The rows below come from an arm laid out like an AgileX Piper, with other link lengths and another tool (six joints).
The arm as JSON. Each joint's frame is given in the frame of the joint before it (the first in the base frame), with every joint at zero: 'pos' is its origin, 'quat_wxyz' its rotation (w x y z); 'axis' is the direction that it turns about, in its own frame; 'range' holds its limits. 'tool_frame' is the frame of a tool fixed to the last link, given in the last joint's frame.
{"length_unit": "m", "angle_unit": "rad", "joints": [
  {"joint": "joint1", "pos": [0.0, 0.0, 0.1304], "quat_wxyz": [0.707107, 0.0, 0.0, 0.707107], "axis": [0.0, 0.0, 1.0], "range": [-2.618, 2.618]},
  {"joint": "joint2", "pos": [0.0, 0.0, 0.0], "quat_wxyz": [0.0, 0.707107, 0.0, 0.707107], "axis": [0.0, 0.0, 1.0], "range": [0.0, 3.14]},
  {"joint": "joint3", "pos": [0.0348, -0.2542, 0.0], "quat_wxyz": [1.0, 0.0, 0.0, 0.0], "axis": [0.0, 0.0, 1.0], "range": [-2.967, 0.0]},
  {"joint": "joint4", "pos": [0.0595, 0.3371, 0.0], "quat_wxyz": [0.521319, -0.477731, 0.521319, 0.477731], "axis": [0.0, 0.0, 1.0], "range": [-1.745, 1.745]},
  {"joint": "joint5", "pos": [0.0, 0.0, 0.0], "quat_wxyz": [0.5, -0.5, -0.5, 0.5], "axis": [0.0, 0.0, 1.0], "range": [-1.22, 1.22]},
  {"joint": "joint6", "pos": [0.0, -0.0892, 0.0], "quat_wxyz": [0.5, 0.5, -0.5, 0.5], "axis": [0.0, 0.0, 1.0], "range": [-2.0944, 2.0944]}
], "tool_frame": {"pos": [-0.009, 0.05, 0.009], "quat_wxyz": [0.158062, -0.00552, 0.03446, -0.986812]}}
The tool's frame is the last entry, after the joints.
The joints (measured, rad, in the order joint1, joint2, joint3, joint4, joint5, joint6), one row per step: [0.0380, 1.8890, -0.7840, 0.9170, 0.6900, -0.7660]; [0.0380, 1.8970, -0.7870, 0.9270, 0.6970, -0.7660]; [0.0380, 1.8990, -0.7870, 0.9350, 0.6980, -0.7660]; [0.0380, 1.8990, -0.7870, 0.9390, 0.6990, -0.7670]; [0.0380, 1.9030, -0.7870, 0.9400, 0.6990, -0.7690]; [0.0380, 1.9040, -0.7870, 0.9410, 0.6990, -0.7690]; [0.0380, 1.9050, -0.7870, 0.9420, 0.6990, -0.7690]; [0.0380, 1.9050, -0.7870, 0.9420, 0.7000, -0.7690]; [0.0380, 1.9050, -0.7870, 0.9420, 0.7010, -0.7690]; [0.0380, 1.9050, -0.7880, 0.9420, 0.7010, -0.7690]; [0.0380, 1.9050, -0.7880, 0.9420, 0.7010, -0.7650]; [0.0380, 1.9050, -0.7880, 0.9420, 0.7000, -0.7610]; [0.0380, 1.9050, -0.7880, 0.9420, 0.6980, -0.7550]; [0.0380, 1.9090, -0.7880, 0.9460, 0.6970, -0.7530]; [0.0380, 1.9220, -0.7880, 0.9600, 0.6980, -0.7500]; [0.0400, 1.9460, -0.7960, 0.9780, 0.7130, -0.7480]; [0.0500, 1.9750, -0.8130, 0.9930, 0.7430, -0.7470]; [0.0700, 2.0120, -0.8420, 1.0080, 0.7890, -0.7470]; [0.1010, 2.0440, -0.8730, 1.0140, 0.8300, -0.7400]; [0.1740, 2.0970, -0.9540, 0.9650, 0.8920, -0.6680]
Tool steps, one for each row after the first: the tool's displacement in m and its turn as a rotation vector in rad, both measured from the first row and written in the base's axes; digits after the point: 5 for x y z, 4 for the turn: [-0.00011, 0.00053, -0.00204, 0.0096, 0.0096, -0.0056]; [-0.00016, 0.00057, -0.00263, 0.0144, 0.0124, -0.0120]; [-0.00008, 0.00068, -0.00252, 0.0171, 0.0125, -0.0141]; [-0.00056, 0.00074, -0.00394, 0.0173, 0.0155, -0.0133]; [-0.00066, 0.00074, -0.00429, 0.0178, 0.0165, -0.0142]; [-0.00075, 0.00073, -0.00465, 0.0183, 0.0176, -0.0150]; [-0.00083, 0.00081, -0.00465, 0.0189, 0.0182, -0.0146]; [-0.00090, 0.00089, -0.00466, 0.0196, 0.0188, -0.0142]; [-0.00053, 0.00090, -0.00440, 0.0197, 0.0178, -0.0142]; [-0.00056, 0.00073, -0.00450, 0.0199, 0.0199, -0.0176]; [-0.00052, 0.00048, -0.00461, 0.0194, 0.0213, -0.0215]; [-0.00043, 0.00006, -0.00476, 0.0184, 0.0231, -0.0274]; [-0.00077, -0.00013, -0.00622, 0.0197, 0.0276, -0.0330]; [-0.00216, -0.00030, -0.01086, 0.0271, 0.0430, -0.0473]; [-0.00317, 0.00150, -0.01751, 0.0454, 0.0697, -0.0565]; [-0.00331, 0.00766, -0.02381, 0.0721, 0.1010, -0.0481]; [-0.00225, 0.01906, -0.03009, 0.1091, 0.1381, -0.0224]; [-0.00117, 0.03404, -0.03448, 0.1372, 0.1702, 0.0145]; [0.00453, 0.06537, -0.03853, 0.1412, 0.2296, 0.0967]
